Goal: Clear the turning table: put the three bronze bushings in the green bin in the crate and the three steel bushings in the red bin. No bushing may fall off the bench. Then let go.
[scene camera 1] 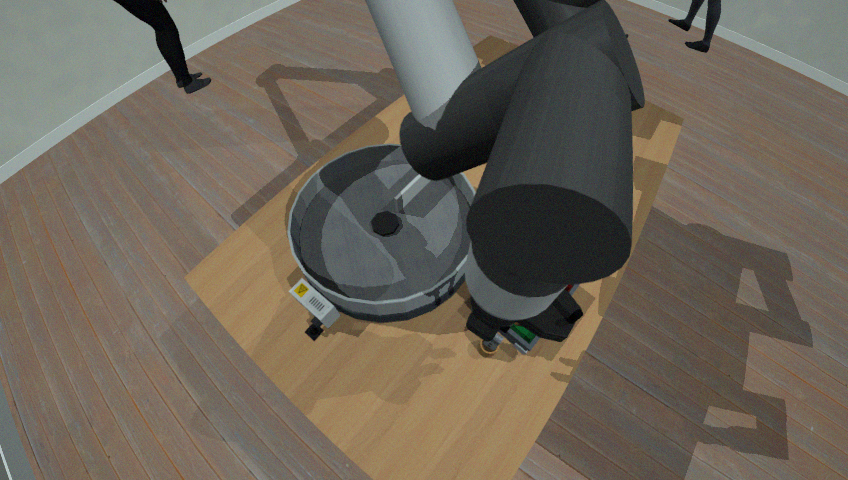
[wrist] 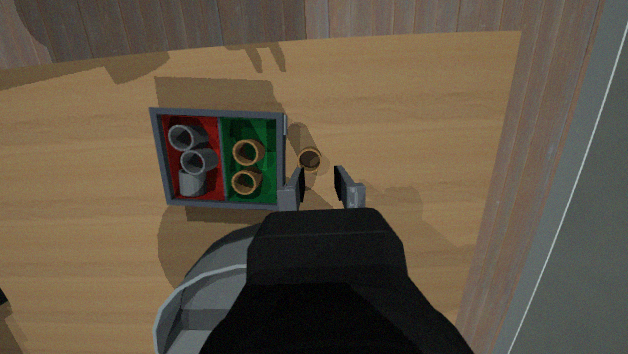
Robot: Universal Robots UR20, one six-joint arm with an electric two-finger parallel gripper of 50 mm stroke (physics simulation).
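Places are measured from the arm's base along level axes (x ahead, y left, z up), in metres.
Pixels of known places: gripper, fingertip midpoint: (scene camera 1: 495, 336) (wrist: 319, 177).
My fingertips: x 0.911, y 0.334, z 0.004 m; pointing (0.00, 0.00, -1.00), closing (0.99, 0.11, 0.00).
Note:
Behind a point stands the place of what it marks.
One bronze bushing (wrist: 300, 160) @(x 0.883, y 0.331, z -0.101 m) (scene camera 1: 489, 352) @(x 0.911, y 0.342, z -0.093 m) stands upright on the bench just outside the crate (wrist: 217, 112) @(x 0.768, y 0.394, z -0.081 m), beside the green bin's wall. My gripper (wrist: 319, 177) @(x 0.911, y 0.334, z 0.004 m) is open and empty, above the bench; the bushing shows beyond its left fingertip in the wrist view. In the green bin (wrist: 250, 129) @(x 0.797, y 0.373, z -0.125 m) (scene camera 1: 523, 332) @(x 0.821, y 0.368, z -0.125 m) lie two bronze bushings, one (wrist: 259, 153) @(x 0.821, y 0.339, z -0.093 m) above the other (wrist: 256, 183) @(x 0.816, y 0.292, z -0.090 m) in the view. In the red bin (wrist: 212, 187) @(x 0.723, y 0.267, z -0.125 m) are three steel bushings (wrist: 200, 137) @(x 0.725, y 0.357, z -0.104 m) (wrist: 210, 159) @(x 0.738, y 0.323, z -0.103 m) (wrist: 192, 185) @(x 0.712, y 0.282, z -0.090 m). The turning table (scene camera 1: 351, 249) @(x 0.953, y -0.018, z -0.078 m) shows no bushing on its visible part; the arm hides some of it.
The turning table's raised round wall also shows in the wrist view (wrist: 167, 306) @(x 0.676, y 0.083, z -0.040 m). A white box with a yellow warning label (scene camera 1: 315, 302) @(x 1.086, y 0.027, z -0.073 m) sits at its rim. The bench (scene camera 1: 410, 416) @(x 1.101, y 0.314, z -0.131 m) ends close beyond the crate. Two people's legs (scene camera 1: 167, 47) (scene camera 1: 712, 23) show on the floor behind.

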